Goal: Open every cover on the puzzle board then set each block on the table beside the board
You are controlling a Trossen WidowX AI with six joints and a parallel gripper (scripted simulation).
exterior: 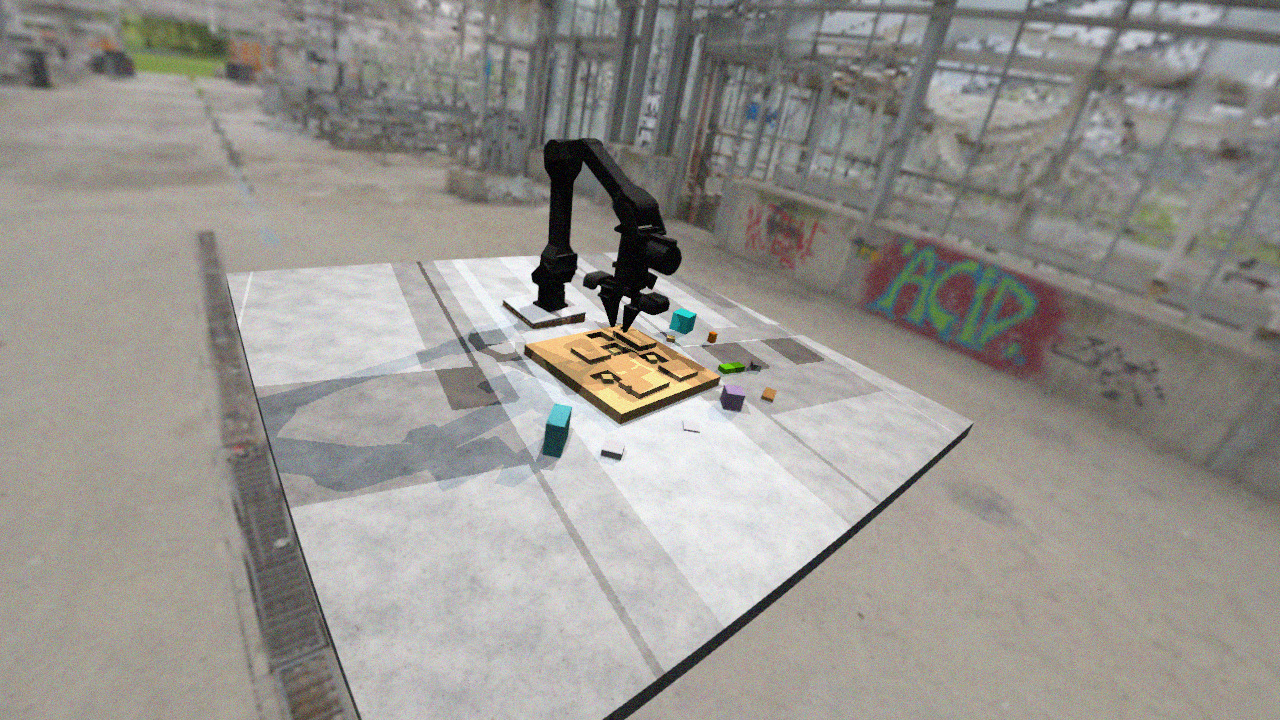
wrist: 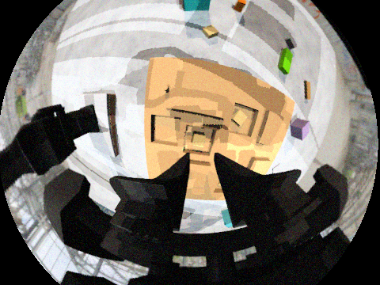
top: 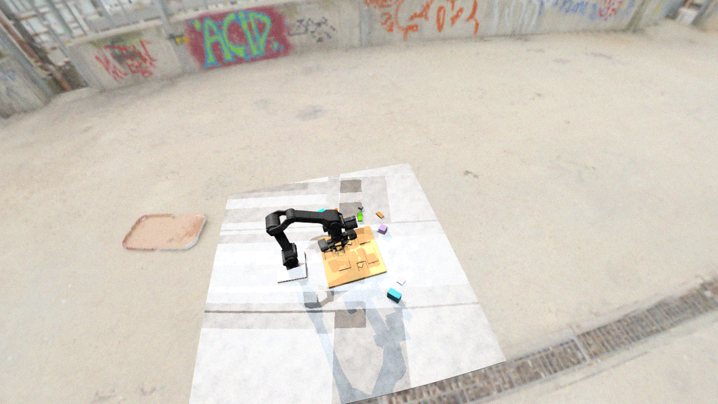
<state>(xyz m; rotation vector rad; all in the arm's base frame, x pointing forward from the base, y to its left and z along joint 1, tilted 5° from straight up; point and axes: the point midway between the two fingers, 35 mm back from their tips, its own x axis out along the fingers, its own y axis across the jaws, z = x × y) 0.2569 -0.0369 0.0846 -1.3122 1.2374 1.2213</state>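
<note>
The tan puzzle board lies 5 cm below my gripper tip, 5 cm ahead of it and 1 cm to the right of it. The rest, counted from my gripper tip: green block 20 cm to the left, 19 cm ahead, 6 cm below; then cyan cube 29 cm to the left, 5 cm below, 2 cm behind; then purple cube 27 cm ahead, 5 cm to the left, 5 cm below.
</note>
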